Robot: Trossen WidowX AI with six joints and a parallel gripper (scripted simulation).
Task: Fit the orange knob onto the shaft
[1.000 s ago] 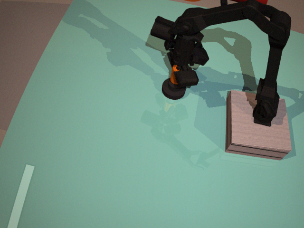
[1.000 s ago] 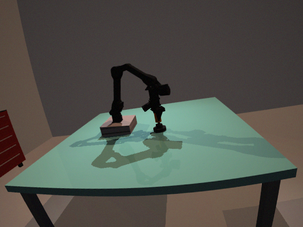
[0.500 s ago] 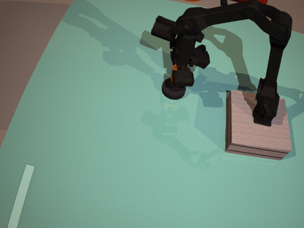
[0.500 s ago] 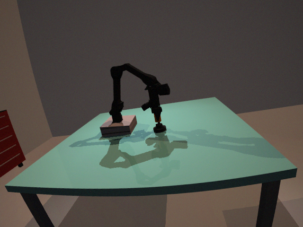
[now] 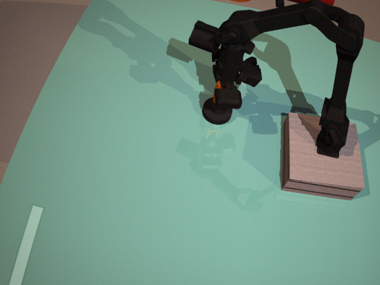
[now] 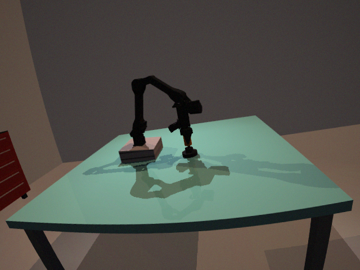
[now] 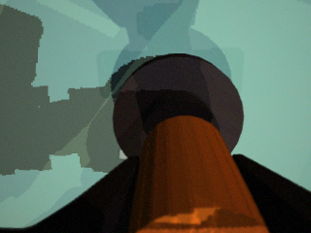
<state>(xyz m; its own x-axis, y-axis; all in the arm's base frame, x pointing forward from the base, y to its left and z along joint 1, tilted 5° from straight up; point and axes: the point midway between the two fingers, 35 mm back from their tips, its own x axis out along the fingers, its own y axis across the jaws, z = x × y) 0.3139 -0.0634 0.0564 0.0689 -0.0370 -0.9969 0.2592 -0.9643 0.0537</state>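
The orange knob is 20 mm above my gripper tip. From my gripper tip the other things lie so: dark round pedestal: 40 mm below.
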